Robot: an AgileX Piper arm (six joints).
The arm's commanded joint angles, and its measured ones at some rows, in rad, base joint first. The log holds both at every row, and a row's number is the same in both.
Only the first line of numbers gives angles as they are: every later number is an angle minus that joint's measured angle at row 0.
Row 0, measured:
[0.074 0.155 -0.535 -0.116 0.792 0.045]
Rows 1 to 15, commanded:
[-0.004 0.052 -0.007 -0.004 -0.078 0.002]
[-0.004 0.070 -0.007 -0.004 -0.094 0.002]
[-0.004 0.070 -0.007 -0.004 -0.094 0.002]
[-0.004 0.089 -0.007 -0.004 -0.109 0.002]
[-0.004 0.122 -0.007 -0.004 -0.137 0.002]
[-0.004 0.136 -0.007 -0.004 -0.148 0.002]
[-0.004 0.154 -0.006 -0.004 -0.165 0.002]
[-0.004 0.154 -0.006 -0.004 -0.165 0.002]
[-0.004 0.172 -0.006 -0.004 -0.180 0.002]
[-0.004 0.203 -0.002 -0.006 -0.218 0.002]
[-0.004 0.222 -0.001 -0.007 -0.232 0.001]
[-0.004 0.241 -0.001 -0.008 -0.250 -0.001]
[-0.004 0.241 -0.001 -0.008 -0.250 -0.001]
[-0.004 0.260 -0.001 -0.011 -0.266 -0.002]
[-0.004 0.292 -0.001 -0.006 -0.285 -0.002]
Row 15, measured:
[0.000 0.256 0.001 -0.002 -0.240 0.000]
